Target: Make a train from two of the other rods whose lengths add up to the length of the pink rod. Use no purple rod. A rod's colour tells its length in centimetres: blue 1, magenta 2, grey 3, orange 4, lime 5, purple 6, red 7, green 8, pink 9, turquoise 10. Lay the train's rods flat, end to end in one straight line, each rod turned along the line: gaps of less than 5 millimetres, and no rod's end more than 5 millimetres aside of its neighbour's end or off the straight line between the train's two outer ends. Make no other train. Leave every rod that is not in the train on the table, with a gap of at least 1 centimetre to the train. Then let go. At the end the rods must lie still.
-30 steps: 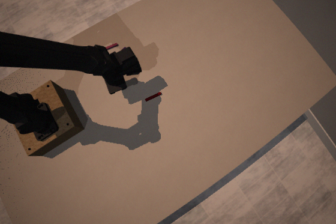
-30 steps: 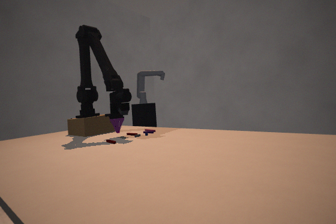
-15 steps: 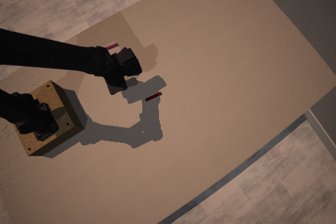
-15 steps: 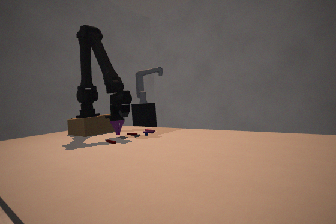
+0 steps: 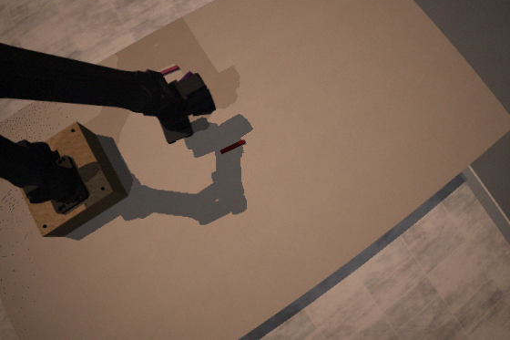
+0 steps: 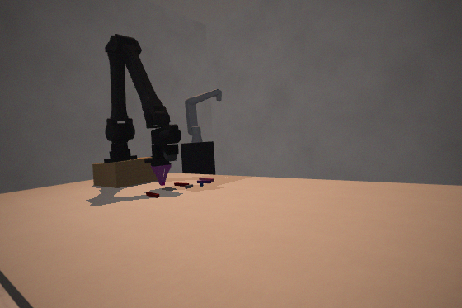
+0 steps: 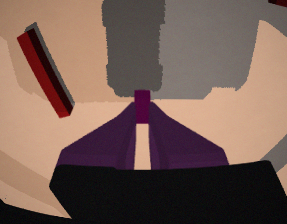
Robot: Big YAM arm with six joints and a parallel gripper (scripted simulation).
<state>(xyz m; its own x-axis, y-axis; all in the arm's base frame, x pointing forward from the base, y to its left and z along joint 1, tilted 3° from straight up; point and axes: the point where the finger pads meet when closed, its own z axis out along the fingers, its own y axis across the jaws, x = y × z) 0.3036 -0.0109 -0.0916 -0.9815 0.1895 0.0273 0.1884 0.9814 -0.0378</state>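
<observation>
Now: hand 10 mm above the magenta rod. Round my hand: grey rod (100 mm ahead, 40 mm to the left, 20 mm below); then purple rod (80 mm ahead, 140 mm to the left, 20 mm below); then blue rod (120 mm ahead, 90 mm to the left, 20 mm below).
</observation>
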